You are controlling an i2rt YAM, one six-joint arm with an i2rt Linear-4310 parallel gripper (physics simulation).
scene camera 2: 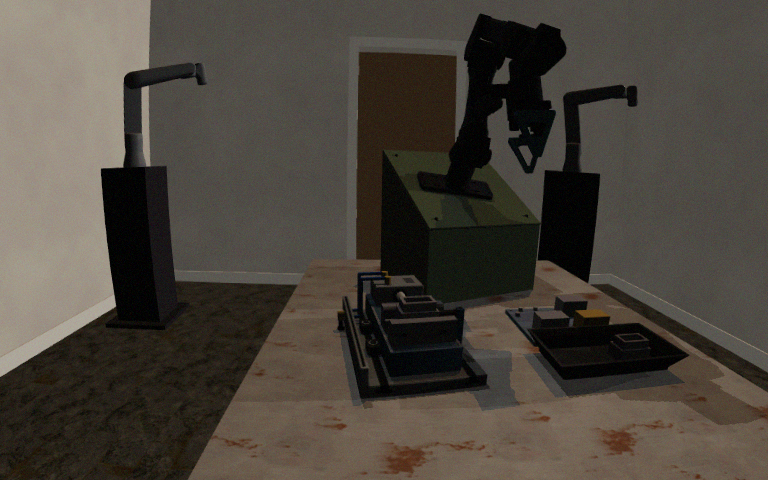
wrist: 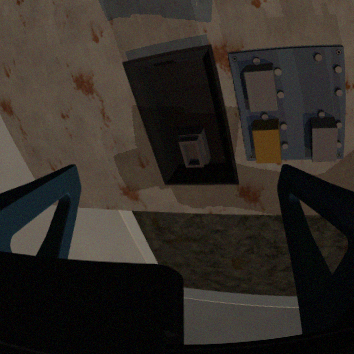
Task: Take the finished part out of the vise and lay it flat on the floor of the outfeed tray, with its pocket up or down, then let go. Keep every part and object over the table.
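Places are measured from the arm's base along level axes (x right, y down, z ahead), in metres.
Pixels of known places: gripper, between the fingertips: (scene camera 2: 533, 165) (wrist: 178, 175); arm's base, origin of its link: (scene camera 2: 454, 186).
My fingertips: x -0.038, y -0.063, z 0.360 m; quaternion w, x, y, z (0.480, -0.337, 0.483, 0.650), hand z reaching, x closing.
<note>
For each thing: its top centre in the pictures, then the offset to it from my fingertips. "pt": a spot on its surface instead.
- vise, centre of its top: (scene camera 2: 404, 295) dx +0.222, dy +0.227, dz +0.008 m
- grey pocketed part, centre of its top: (wrist: 190, 154) (scene camera 2: 631, 337) dx -0.162, dy +0.279, dz +0.126 m
- blue pegged plate, centre of its top: (wrist: 292, 108) (scene camera 2: 560, 322) dx -0.121, dy +0.318, dz -0.045 m
- yellow block, centre of its top: (wrist: 266, 146) (scene camera 2: 592, 313) dx -0.164, dy +0.282, dz +0.002 m
- blue bracket, a spot on its surface: (scene camera 2: 360, 291) pt dx +0.294, dy +0.242, dz -0.062 m
A grey part with a rectangular pocket facing up (scene camera 2: 417, 302) sits between the jaws of the vise (scene camera 2: 421, 332) in the scene view. The vise does not show in the wrist view. The black outfeed tray (scene camera 2: 614, 366) (wrist: 167, 92) stands at the right of the table. Another grey pocketed part (scene camera 2: 630, 343) (wrist: 194, 151) lies in it, flat on its floor with the pocket up, near one end. My gripper (scene camera 2: 529, 163) (wrist: 178, 175) is open, with nothing between its fingers. It hangs high above the table's far right part, well apart from vise and tray.
A blue pegged plate (scene camera 2: 523, 323) (wrist: 300, 102) beside the tray bears two grey blocks (scene camera 2: 570, 304) (wrist: 324, 144) and a yellow block (scene camera 2: 591, 317) (wrist: 267, 145). A blue bracket (scene camera 2: 360, 291) rises beside the vise. The green pedestal (scene camera 2: 481, 260) stands behind.
</note>
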